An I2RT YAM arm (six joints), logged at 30 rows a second.
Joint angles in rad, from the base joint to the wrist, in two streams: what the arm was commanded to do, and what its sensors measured. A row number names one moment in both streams.
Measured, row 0:
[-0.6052, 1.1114, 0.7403, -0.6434, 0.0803, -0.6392]
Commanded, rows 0 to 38:
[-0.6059, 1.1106, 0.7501, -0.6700, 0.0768, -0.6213]
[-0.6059, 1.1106, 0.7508, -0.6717, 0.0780, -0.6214]
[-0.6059, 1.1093, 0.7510, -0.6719, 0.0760, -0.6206]
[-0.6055, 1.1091, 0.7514, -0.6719, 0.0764, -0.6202]
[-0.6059, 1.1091, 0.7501, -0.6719, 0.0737, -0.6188]
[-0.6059, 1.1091, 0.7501, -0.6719, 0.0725, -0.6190]
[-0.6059, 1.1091, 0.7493, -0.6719, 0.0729, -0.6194]
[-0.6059, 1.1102, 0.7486, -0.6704, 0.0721, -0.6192]
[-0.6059, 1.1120, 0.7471, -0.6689, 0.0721, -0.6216]
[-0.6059, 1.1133, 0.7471, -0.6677, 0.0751, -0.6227]
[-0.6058, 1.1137, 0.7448, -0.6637, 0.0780, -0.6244]
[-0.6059, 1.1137, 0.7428, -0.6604, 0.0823, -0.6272]
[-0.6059, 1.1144, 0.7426, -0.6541, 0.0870, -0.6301]
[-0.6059, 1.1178, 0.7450, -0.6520, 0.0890, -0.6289]
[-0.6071, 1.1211, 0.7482, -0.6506, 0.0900, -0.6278]
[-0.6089, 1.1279, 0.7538, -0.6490, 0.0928, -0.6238]
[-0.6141, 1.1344, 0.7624, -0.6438, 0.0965, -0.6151]
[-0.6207, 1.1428, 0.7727, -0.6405, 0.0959, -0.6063]
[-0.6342, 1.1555, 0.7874, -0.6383, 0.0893, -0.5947]
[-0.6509, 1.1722, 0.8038, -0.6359, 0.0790, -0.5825]
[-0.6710, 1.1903, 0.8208, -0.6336, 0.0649, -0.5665]
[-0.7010, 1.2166, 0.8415, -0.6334, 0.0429, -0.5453]
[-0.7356, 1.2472, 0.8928, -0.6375, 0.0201, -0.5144]
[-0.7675, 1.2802, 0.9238, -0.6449, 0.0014, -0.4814]
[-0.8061, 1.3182, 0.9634, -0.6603, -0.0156, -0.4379]
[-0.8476, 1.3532, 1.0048, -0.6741, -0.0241, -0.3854]
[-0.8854, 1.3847, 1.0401, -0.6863, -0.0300, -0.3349]
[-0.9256, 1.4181, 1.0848, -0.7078, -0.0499, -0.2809]
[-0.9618, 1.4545, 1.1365, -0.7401, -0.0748, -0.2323]
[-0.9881, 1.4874, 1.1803, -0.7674, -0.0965, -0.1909]
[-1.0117, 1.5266, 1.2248, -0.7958, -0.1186, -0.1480]
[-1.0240, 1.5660, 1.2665, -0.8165, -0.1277, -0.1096]
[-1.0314, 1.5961, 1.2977, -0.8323, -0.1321, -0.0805]
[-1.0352, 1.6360, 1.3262, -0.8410, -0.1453, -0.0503]
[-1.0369, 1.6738, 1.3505, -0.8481, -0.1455, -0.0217]
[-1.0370, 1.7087, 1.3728, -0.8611, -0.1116, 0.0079]
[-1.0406, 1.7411, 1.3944, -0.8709, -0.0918, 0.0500]
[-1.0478, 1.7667, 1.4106, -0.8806, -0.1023, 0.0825]
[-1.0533, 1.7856, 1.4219, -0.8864, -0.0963, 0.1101]
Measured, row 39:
[-1.0416, 1.7451, 1.3869, -0.8043, -0.0971, -0.0517]
